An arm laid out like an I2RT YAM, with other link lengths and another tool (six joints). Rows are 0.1 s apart.
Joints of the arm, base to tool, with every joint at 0 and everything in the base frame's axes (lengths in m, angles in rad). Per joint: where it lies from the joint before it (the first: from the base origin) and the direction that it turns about. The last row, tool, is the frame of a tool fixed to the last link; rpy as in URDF.
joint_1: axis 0 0 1 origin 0 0 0.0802
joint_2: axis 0 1 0 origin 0.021 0.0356 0.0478
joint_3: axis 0 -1 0 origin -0.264 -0.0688 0
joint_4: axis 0 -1 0 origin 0.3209 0.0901 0.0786
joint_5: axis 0 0 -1 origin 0.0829 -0.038 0.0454
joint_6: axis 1 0 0 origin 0.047 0 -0.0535
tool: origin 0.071 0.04 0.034 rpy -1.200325 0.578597 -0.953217
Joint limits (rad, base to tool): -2.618..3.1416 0..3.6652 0..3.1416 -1.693..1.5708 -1.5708..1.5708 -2.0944..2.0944
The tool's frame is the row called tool.
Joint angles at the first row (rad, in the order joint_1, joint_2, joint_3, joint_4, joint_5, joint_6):
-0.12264 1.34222 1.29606 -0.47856 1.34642 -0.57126
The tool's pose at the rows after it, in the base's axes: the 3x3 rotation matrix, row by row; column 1 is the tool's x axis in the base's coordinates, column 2 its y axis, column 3 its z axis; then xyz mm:
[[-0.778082, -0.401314, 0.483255], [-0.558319, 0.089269, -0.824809], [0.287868, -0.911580, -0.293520]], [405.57, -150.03, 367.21]
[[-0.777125, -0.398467, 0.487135], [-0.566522, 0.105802, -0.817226], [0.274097, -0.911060, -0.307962]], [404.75, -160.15, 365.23]
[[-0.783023, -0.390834, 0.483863], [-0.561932, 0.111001, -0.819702], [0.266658, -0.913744, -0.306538]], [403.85, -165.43, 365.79]
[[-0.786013, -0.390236, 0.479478], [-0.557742, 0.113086, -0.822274], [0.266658, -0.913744, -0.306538]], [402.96, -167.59, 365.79]
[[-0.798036, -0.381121, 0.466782], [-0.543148, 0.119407, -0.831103], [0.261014, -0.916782, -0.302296]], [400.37, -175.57, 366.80]
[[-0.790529, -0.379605, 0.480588], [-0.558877, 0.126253, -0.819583], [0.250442, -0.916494, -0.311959]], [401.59, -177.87, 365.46]
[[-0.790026, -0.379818, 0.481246], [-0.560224, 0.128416, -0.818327], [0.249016, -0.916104, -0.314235]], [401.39, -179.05, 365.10]
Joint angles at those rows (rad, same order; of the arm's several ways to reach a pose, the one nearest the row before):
-0.15965 1.34223 1.29605 -0.47816 1.33459 -0.57127
-0.19092 1.34224 1.29609 -0.47783 1.29454 -0.57163
-0.20504 1.34221 1.29604 -0.47093 1.28615 -0.57163
-0.21039 1.34220 1.29603 -0.47090 1.28614 -0.57166
-0.23021 1.34222 1.29606 -0.46332 1.28425 -0.57162
-0.24051 1.34224 1.29606 -0.46293 1.25487 -0.57162
-0.24434 1.34223 1.29606 -0.46367 1.24952 -0.57164

